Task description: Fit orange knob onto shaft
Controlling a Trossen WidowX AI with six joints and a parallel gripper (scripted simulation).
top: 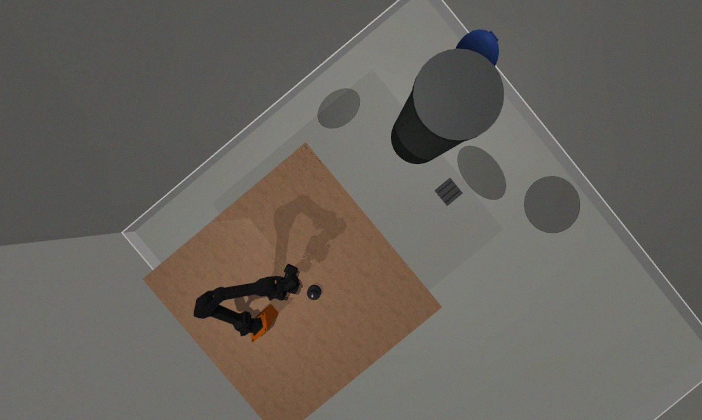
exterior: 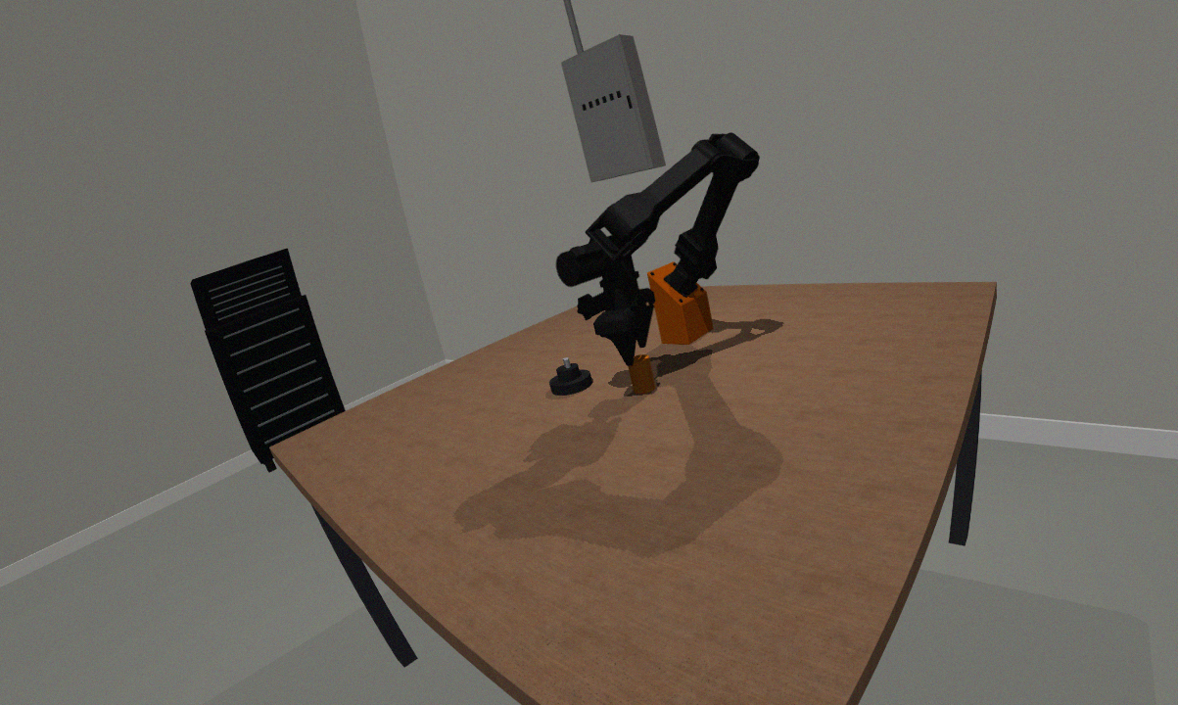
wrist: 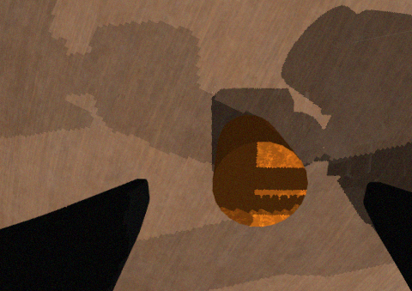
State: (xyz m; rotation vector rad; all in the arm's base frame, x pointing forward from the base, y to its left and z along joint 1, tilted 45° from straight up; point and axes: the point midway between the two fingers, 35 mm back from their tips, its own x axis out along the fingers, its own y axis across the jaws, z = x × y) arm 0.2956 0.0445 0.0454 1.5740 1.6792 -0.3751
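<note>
My gripper tip is 2 cm above the orange knob. The rest, counted from my gripper tip: round black pedestal 1 cm ahead, 17 cm to the right, 4 cm below.
</note>
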